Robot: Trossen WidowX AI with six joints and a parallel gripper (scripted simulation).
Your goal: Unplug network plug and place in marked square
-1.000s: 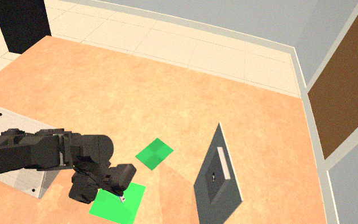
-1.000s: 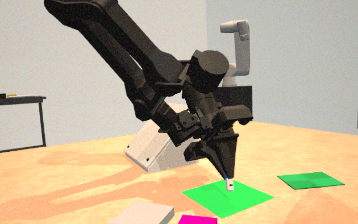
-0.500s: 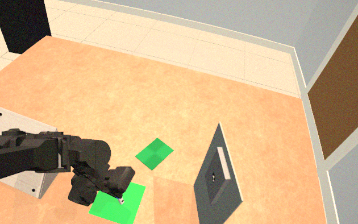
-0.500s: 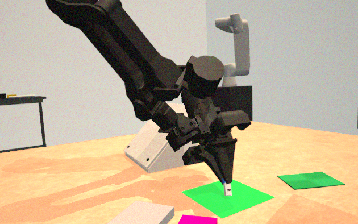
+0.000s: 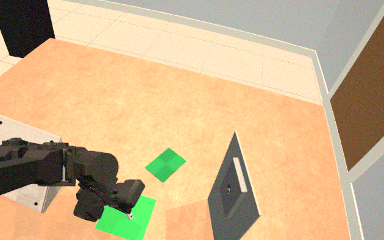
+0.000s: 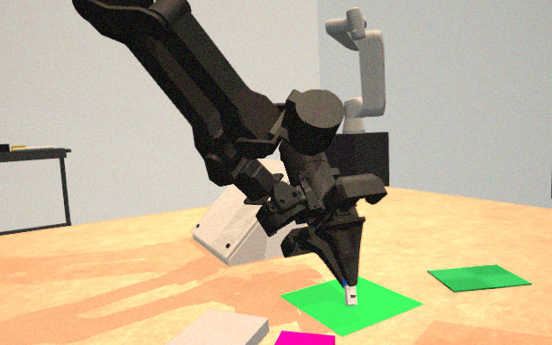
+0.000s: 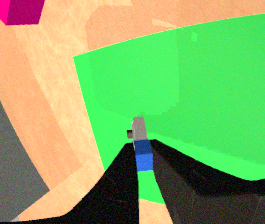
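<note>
Right now the green square is 10 mm behind my gripper tip and 20 mm below it. Round my gripper tip: pale grey block: 10 mm behind, 170 mm to the right, 10 mm below; then network plug: right at my gripper tip; then upright panel: 220 mm ahead, 10 mm to the left, 110 mm above.
</note>
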